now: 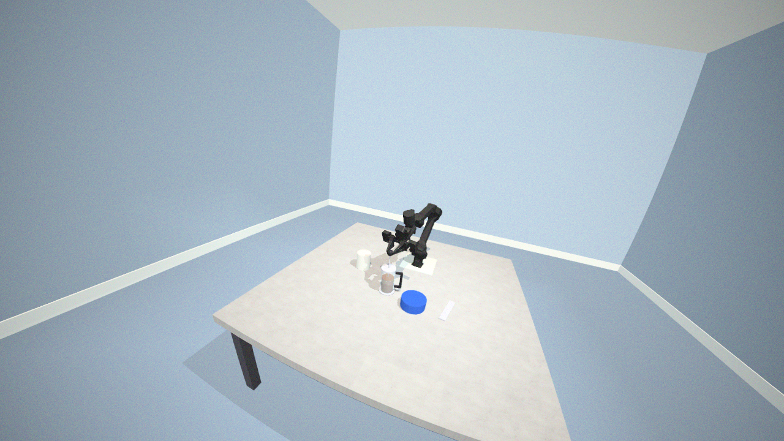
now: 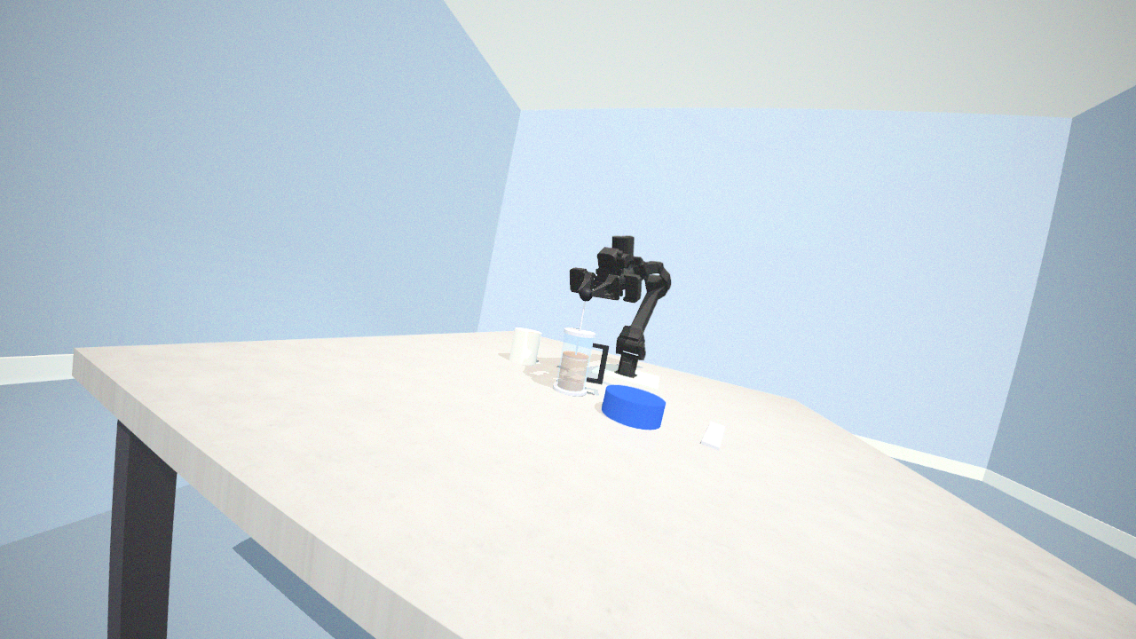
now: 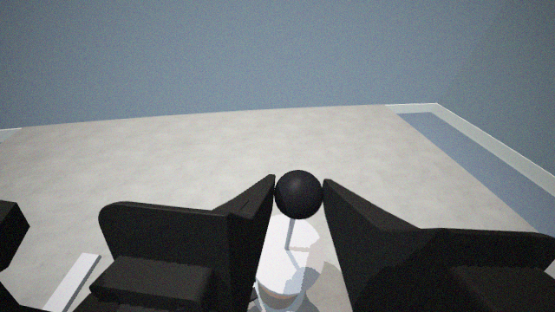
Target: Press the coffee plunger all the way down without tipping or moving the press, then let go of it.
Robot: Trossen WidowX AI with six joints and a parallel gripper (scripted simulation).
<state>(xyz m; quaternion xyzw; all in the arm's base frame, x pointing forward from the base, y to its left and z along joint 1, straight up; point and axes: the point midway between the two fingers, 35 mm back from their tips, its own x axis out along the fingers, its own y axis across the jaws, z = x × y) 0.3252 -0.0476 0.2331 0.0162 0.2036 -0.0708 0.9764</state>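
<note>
Right now the glass coffee press is 110 mm below my gripper tip, 20 mm to the left of it and 20 mm behind it. Also, from my gripper tip: flat blue cylinder: 200 mm below, 160 mm to the left, 10 mm ahead.
</note>
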